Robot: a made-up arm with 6 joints.
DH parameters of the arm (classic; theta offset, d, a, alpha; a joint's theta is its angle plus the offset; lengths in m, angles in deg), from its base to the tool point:
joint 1: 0 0.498 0 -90
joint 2: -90 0 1.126 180
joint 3: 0 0 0 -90
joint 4: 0 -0.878 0 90
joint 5: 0 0.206 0 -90
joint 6: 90 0 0 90
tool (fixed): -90 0 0 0
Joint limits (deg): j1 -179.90..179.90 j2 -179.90..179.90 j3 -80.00..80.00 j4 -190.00..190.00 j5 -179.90..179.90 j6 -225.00..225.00
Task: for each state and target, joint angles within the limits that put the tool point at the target. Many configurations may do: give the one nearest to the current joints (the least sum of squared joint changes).
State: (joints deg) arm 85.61 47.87 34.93 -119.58 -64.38 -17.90
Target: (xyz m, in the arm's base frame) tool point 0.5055 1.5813 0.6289
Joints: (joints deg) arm 69.00 55.03 31.81 -117.38 -64.38 -17.90
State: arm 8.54 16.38 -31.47 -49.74 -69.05 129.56
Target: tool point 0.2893 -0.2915 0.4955
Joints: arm -25.57 46.06 -62.48 -47.90 -69.05 129.56
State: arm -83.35 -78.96 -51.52 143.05 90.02 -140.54
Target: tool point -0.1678 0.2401 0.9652
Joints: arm -38.08 -82.75 -73.57 114.52 90.02 -140.54
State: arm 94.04 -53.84 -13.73 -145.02 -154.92 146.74
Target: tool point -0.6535 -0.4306 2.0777
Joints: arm 47.67 -51.12 35.83 -159.65 -154.92 146.74
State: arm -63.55 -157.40 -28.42 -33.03 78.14 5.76
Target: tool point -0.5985 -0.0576 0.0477
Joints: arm -12.13 -179.79 -43.44 -27.86 78.14 5.76
